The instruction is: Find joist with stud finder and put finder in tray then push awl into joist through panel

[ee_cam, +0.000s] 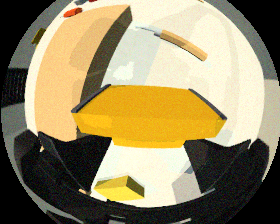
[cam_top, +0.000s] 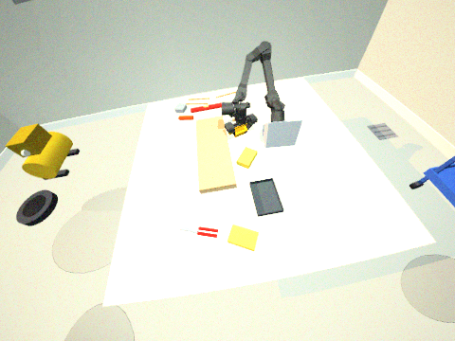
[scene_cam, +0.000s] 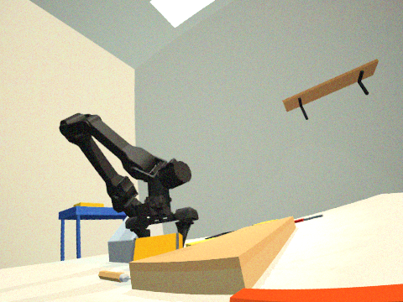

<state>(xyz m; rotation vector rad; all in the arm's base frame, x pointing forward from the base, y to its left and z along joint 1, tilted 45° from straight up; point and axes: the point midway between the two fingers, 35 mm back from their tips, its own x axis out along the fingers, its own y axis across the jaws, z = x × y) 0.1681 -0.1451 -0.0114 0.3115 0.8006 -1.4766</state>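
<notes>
Right now my gripper tip is 2 cm short of the awl, 15 cm to the left of it and 2 cm above it. Round my gripper tip: yellow stud finder 1 cm behind, 1 cm to the right; then red level 19 cm ahead, 34 cm to the right, 1 cm below; then dark tray 3 cm behind, 43 cm to the left, 1 cm below.
</notes>
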